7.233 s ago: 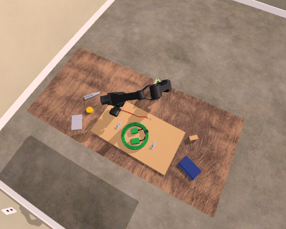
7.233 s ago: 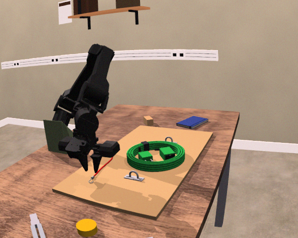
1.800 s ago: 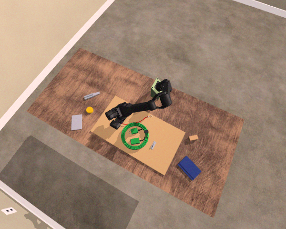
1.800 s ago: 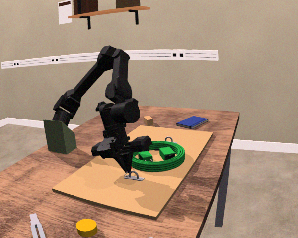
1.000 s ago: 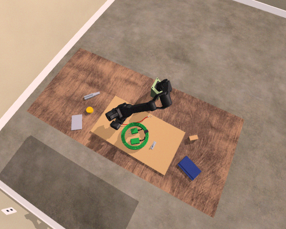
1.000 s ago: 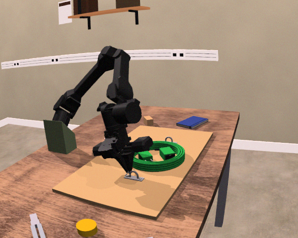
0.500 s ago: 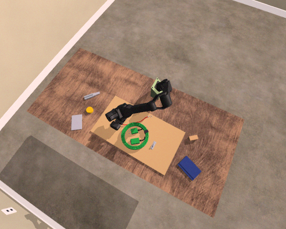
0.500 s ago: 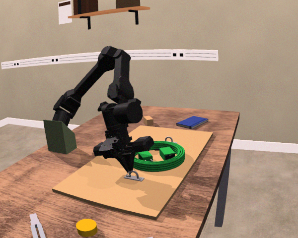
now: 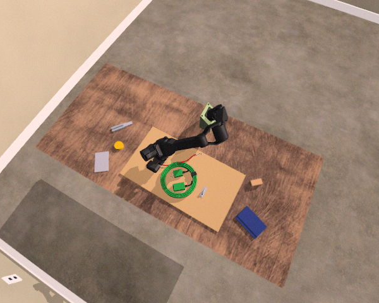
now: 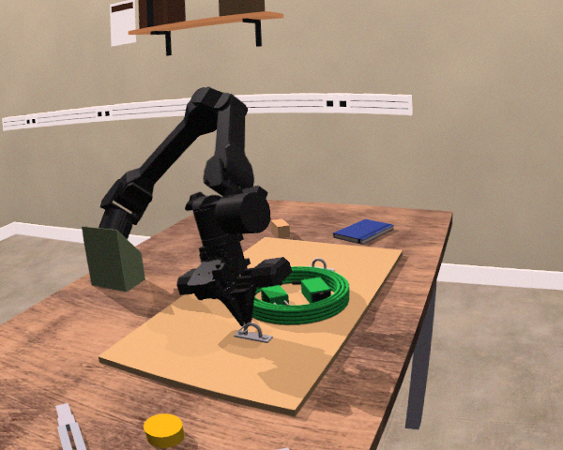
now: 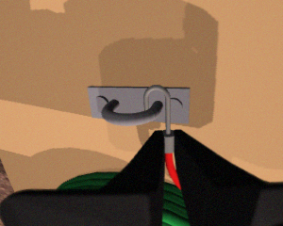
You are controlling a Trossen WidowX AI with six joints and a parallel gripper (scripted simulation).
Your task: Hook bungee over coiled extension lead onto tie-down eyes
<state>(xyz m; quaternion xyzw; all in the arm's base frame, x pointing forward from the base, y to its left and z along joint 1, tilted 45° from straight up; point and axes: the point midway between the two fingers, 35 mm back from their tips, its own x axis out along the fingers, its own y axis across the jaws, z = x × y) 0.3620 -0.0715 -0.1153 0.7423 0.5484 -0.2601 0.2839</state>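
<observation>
The extension lead lies 4 cm ahead of my hand, 13 cm to the left of it and 3 cm below it. Also, from my hand: yellow disc (1 cm ahead, 29 cm to the right, 5 cm below); then grey tool (11 cm behind, 34 cm to the right, 5 cm below); then grey plate (14 cm ahead, 33 cm to the right, 5 cm below).
</observation>
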